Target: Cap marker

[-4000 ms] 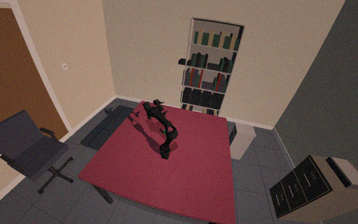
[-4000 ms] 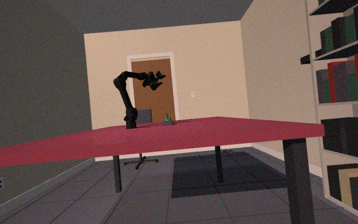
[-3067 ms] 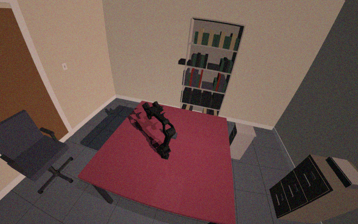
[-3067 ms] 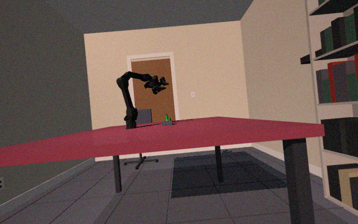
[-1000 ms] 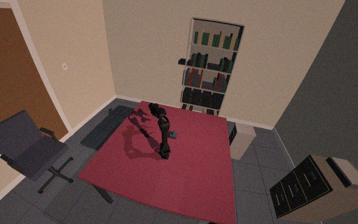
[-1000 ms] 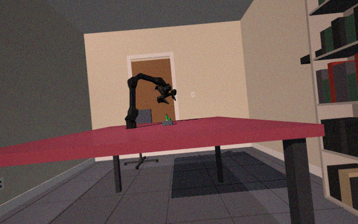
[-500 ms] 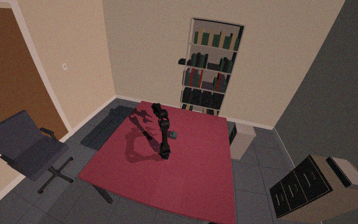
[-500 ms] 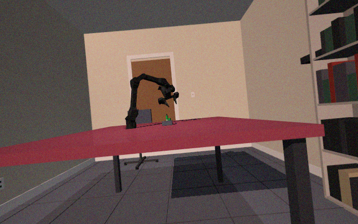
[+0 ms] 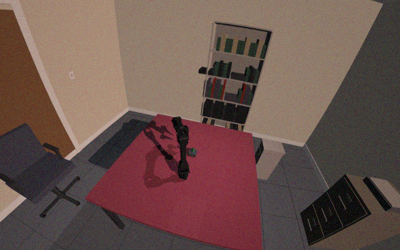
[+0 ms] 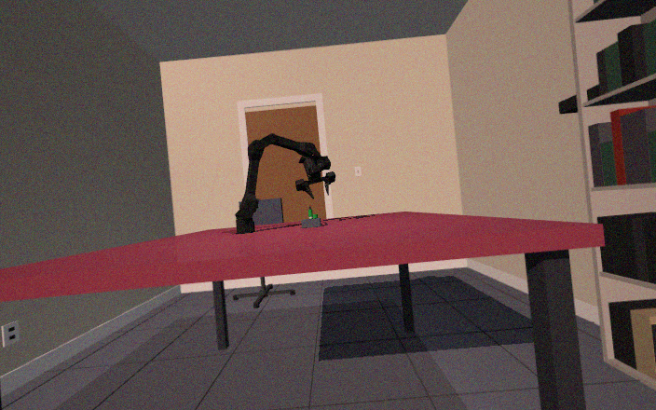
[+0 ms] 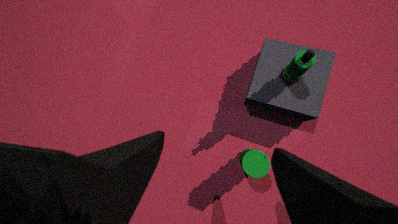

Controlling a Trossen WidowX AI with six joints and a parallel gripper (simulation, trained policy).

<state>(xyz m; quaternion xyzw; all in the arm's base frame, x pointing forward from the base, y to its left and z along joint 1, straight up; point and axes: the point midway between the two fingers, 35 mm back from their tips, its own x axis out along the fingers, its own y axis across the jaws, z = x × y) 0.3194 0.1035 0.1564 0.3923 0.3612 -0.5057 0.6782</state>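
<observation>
Now: the green cap 10 cm below my gripper tip, 4 cm behind it and 1 cm to the left of it. Round my gripper tip: grey holder block (11 cm below, 10 cm to the right, 5 cm behind).
</observation>
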